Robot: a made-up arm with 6 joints.
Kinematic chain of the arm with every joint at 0, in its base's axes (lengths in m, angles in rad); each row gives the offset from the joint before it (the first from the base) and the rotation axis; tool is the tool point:
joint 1: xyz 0 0 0.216 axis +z
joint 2: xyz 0 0 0 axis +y
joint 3: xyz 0 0 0.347 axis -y
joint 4: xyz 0 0 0 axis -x
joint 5: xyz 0.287 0 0 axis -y
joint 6: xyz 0 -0.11 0 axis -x
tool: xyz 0 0 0
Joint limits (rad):
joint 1: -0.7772..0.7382
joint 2: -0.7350..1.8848
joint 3: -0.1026..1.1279
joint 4: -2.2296..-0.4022
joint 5: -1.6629..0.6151
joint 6: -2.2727..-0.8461
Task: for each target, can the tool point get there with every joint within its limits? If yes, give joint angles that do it. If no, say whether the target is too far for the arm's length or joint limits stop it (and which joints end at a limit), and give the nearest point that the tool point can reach.
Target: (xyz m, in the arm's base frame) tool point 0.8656 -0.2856 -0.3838
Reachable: no: too far | nearest point 0.4929 -0.1626 -0.1196 | short by 0.473 m
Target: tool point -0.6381 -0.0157 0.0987
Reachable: no: joint limits stop it (at a limit: joint 1, joint 2, joint 3) | nearest point 0.0503 -0.1337 -0.1163 | short by 0.731 m
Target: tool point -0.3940 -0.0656 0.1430
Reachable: no: joint limits stop it (at a limit: joint 1, joint 2, joint 3) | nearest point 0.0511 -0.1305 -0.1156 | short by 0.519 m
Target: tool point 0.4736 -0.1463 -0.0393
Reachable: yes | joints -0.2307 1.5360 0.8194 -1.2556 0.2466 -1.7848
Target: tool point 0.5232 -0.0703 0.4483
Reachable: yes | joints -0.1122 0.6960 0.9494 -1.4679 -0.7704 -2.1618
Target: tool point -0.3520 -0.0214 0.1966
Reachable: no: joint limits stop it (at a limit: joint 1, joint 2, joint 3) | nearest point -0.0299 -0.0885 0.5858 | short by 0.510 m
